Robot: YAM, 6 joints.
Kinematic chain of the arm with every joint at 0, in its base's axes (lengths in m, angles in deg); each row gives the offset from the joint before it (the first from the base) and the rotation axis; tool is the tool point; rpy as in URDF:
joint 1: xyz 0 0 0.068 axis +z
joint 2: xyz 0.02 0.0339 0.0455 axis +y
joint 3: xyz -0.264 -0.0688 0 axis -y
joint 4: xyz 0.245 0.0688 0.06 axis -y
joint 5: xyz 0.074 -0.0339 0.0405 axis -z
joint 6: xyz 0.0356 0 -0.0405 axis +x
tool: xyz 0 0 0 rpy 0 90 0
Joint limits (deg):
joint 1: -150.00..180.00
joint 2: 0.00..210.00
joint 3: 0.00..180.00
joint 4: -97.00..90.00
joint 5: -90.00..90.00
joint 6: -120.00..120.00
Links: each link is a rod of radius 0.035 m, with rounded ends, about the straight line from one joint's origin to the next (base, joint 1, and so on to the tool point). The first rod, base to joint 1, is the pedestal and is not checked.
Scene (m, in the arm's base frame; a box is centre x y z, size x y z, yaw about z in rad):
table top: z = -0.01
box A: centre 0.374 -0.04 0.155 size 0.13 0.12 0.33 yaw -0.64
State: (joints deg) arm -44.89 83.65 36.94 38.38 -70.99 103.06
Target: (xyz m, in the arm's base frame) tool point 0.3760 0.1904 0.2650
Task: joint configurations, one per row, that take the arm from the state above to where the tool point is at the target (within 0.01 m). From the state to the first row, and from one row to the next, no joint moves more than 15 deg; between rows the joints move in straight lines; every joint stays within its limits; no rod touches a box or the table.
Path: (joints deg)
1: -37.44 83.23 51.17 38.05 -64.32 106.45
2: -29.99 82.80 65.41 37.73 -57.64 109.84
3: -22.54 82.38 79.64 37.40 -50.97 113.22
4: -15.09 81.95 93.88 37.08 -44.30 116.61
5: -7.64 81.53 108.11 36.75 -37.62 120.00
6: 2.38 90.34 95.44 37.89 -47.02 114.35
7: 12.41 99.16 82.76 39.02 -56.42 108.71
8: 22.44 107.98 70.09 40.15 -65.82 103.06

